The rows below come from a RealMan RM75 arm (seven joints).
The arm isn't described. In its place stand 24 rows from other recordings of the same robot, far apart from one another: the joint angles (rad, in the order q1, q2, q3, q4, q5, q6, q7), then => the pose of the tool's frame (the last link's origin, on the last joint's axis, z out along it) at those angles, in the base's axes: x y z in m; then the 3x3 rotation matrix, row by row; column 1 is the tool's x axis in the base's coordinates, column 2 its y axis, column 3 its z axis.
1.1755 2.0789 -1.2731 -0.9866 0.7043 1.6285 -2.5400 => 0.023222 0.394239 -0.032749; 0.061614 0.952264 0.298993; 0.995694 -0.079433 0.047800; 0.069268 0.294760 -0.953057
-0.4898 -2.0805 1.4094 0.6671 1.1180 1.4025 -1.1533 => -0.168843 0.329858 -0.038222; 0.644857 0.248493 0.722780; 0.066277 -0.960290 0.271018; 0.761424 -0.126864 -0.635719
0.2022 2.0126 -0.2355 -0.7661 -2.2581 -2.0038 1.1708 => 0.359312 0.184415 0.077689; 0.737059 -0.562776 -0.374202; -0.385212 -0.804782 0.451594; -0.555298 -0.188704 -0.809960
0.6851 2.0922 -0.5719 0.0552 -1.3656 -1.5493 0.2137 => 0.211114 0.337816 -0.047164; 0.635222 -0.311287 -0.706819; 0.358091 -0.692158 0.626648; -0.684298 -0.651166 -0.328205
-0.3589 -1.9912 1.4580 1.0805 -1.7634 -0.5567 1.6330 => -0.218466 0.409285 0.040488; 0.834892 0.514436 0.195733; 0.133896 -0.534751 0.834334; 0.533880 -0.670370 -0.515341
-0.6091 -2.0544 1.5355 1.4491 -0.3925 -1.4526 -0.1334 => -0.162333 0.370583 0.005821; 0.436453 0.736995 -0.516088; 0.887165 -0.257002 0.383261; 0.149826 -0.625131 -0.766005
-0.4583 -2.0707 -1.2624 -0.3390 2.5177 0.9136 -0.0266 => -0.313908 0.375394 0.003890; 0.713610 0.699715 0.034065; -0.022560 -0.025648 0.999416; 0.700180 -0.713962 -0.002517
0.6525 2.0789 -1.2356 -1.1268 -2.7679 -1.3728 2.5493 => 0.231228 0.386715 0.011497; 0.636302 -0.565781 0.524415; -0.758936 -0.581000 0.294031; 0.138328 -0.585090 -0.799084
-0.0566 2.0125 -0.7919 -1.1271 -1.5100 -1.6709 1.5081 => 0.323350 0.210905 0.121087; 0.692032 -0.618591 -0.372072; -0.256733 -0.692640 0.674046; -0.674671 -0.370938 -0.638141
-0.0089 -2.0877 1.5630 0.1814 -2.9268 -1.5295 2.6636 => -0.369094 0.180748 -0.003905; 0.561167 0.795700 0.227931; -0.036823 -0.251105 0.967259; 0.826883 -0.551187 -0.111612
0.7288 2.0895 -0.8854 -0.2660 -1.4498 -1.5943 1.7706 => 0.170874 0.347576 -0.039986; 0.240377 -0.592650 -0.768756; -0.717846 -0.641634 0.270191; -0.653389 0.486900 -0.579665
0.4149 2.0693 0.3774 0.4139 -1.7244 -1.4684 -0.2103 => 0.272505 0.308300 -0.020411; 0.697222 -0.658173 -0.284060; 0.315055 -0.074595 0.946137; -0.643912 -0.749162 0.155351
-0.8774 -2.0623 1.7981 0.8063 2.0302 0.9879 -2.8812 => -0.125297 0.374764 -0.119676; 0.571207 0.805110 -0.159753; 0.820362 -0.553579 0.143373; 0.026995 -0.212951 -0.976690
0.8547 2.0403 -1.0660 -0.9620 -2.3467 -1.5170 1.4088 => 0.144469 0.403014 0.003043; 0.963103 0.252785 0.092365; 0.236634 -0.958862 0.156808; 0.128204 -0.129165 -0.983301
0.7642 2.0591 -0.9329 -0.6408 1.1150 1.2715 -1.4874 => 0.194540 0.402298 -0.025338; 0.863493 -0.454336 -0.218993; -0.376763 -0.869723 0.318796; -0.335304 -0.192770 -0.922177
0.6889 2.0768 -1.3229 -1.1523 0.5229 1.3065 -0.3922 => 0.186100 0.397985 -0.006492; 0.623952 -0.676815 0.390647; -0.780779 -0.519015 0.347862; -0.032686 -0.522058 -0.852283
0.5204 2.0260 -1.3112 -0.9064 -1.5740 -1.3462 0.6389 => 0.173590 0.353005 -0.015813; 0.735988 0.513430 -0.441261; 0.645487 -0.728722 0.228716; -0.204127 -0.453160 -0.867743
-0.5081 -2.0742 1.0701 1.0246 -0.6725 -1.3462 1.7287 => -0.277571 0.353041 0.006868; 0.963674 -0.001566 -0.267077; 0.074862 -0.958314 0.275736; -0.256376 -0.285713 -0.923385
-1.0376 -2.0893 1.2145 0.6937 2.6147 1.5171 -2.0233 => -0.151828 0.387338 -0.054351; 0.857974 0.256407 -0.445124; 0.256307 -0.964629 -0.061631; -0.445182 -0.061210 -0.893345
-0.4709 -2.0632 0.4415 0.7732 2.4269 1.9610 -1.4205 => -0.298742 0.258105 0.029904; 0.801138 0.498226 0.331586; 0.502658 -0.860865 0.079036; 0.324828 0.103355 -0.940109
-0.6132 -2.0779 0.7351 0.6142 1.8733 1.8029 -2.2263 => -0.204617 0.320937 -0.000165; 0.289108 0.724938 0.625205; 0.891690 -0.441543 0.099643; 0.348290 0.528681 -0.774074
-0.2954 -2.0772 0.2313 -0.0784 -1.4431 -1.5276 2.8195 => -0.324146 0.235387 -0.046092; 0.654677 0.635922 0.408657; -0.025324 -0.521863 0.852654; 0.755484 -0.568561 -0.325548
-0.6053 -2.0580 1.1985 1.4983 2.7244 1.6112 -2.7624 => -0.183424 0.372597 0.066716; 0.599302 0.646247 -0.472442; 0.799894 -0.460031 0.385411; 0.031733 -0.608881 -0.792626
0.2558 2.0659 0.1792 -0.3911 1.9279 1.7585 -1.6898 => 0.381329 0.213254 0.168203; -0.072378 -0.954433 -0.289516; 0.504142 -0.285474 0.815074; -0.860583 -0.086964 0.501831
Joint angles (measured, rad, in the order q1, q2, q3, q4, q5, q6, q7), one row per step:
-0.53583, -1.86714, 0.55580, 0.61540, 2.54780, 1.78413, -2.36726
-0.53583, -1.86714, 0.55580, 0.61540, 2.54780, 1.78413, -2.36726
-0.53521, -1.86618, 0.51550, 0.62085, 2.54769, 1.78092, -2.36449
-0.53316, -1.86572, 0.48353, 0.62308, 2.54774, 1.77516, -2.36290
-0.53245, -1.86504, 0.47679, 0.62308, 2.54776, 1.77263, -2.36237
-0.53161, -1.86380, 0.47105, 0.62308, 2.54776, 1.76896, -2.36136
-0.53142, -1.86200, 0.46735, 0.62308, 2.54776, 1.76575, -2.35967
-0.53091, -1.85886, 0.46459, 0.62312, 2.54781, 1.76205, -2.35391
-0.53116, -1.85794, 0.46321, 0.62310, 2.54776, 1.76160, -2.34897
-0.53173, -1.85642, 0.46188, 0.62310, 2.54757, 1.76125, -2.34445
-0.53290, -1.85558, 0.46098, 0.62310, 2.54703, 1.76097, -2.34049
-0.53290, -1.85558, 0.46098, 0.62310, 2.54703, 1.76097, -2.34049
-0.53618, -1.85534, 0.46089, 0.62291, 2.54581, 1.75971, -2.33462
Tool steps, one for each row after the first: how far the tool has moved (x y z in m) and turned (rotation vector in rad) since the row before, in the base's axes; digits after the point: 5 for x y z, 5 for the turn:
0.00000, 0.00000, 0.00000, 0.00000, 0.00000, 0.00000
-0.00058, 0.00242, 0.00420, 0.03931, -0.01304, 0.00713
-0.00130, 0.00135, 0.00292, 0.03217, -0.00968, 0.00932
-0.00058, 0.00031, 0.00081, 0.00779, -0.00095, 0.00244
-0.00080, 0.00040, 0.00100, 0.00813, 0.00083, 0.00194
-0.00064, 0.00055, 0.00110, 0.00642, 0.00211, -0.00002
-0.00096, 0.00056, 0.00165, 0.00683, 0.00470, -0.00394
-0.00010, 0.00026, 0.00051, 0.00215, 0.00110, -0.00469
-0.00006, 0.00042, 0.00078, 0.00242, 0.00144, -0.00467
0.00025, 0.00058, 0.00045, 0.00188, 0.00069, -0.00494
0.00000, 0.00000, 0.00000, 0.00000, 0.00000, 0.00000
0.00093, 0.00138, 0.00012, 0.00205, 0.00091, -0.00914

